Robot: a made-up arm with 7 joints.
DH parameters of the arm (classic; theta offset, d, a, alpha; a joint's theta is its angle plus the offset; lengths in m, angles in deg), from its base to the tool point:
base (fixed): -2.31 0 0.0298 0
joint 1: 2.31 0.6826 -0.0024 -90
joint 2: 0 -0.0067 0.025 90
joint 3: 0 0.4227 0.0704 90
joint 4: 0 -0.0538 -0.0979 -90
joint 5: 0 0.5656 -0.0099 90
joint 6: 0 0.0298 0.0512 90
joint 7: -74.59 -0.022 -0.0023 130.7
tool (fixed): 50.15 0.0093 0 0
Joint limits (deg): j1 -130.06..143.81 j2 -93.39..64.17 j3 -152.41..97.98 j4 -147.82..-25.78 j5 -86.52..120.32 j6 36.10..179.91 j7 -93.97..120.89
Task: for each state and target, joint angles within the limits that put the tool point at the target. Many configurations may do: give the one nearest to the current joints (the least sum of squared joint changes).
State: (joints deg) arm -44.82 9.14 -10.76 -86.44 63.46 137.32 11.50
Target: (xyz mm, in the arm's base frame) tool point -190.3 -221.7 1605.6
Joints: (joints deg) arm -57.99 -23.68 -34.33 -58.24 59.14 132.50 11.92
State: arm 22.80 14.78 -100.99 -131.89 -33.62 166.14 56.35
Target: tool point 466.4 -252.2 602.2
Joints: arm 36.52 34.35 -77.16 -147.82 -51.13 179.91 55.51
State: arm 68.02 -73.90 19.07 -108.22 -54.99 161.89 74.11
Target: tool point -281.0 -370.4 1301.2
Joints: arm 78.89 -91.36 13.49 -107.35 -54.55 164.45 73.91
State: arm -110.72 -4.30 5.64 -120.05 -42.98 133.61 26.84
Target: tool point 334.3 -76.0 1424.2
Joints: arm -91.22 -50.78 21.15 -106.47 -43.86 137.86 26.77
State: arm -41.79 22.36 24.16 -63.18 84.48 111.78 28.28
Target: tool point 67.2 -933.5 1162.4
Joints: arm -89.75 46.55 5.00 -26.64 73.24 81.83 36.69
